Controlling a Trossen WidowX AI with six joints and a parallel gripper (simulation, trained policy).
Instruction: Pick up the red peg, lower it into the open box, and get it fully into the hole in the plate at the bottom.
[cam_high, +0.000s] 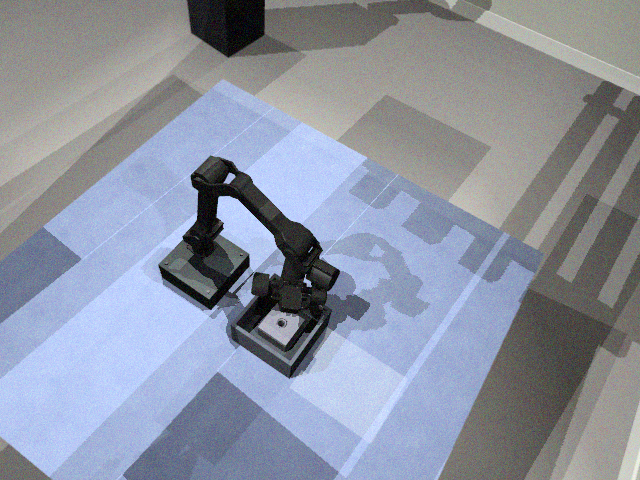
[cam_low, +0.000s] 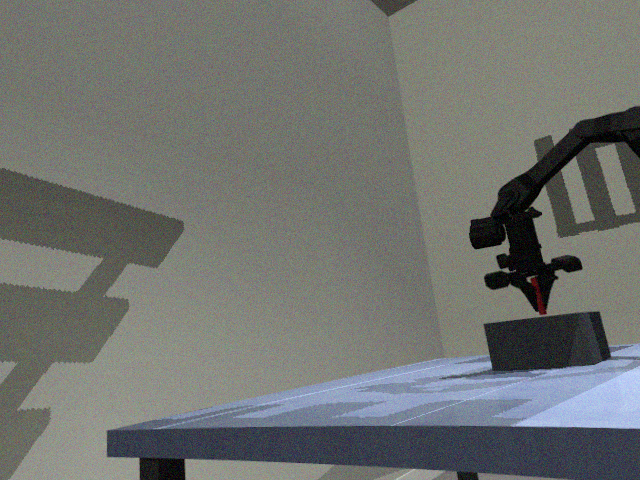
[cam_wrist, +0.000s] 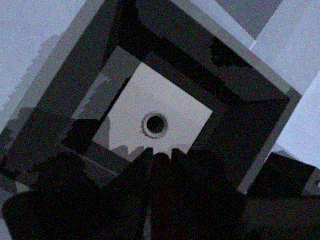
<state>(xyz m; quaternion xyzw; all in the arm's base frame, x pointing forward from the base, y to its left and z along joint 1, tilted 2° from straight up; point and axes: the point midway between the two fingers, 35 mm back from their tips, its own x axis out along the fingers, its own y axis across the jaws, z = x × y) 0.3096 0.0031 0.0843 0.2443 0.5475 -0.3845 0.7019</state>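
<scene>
My gripper tip is now 30 mm below the red peg, 20 mm to the right of it and 10 mm past it. Also, from my gripper tip: box 90 mm below, 10 mm to the right, 10 mm ahead; light grey plate 70 mm below, 10 mm to the right, 10 mm ahead.
</scene>
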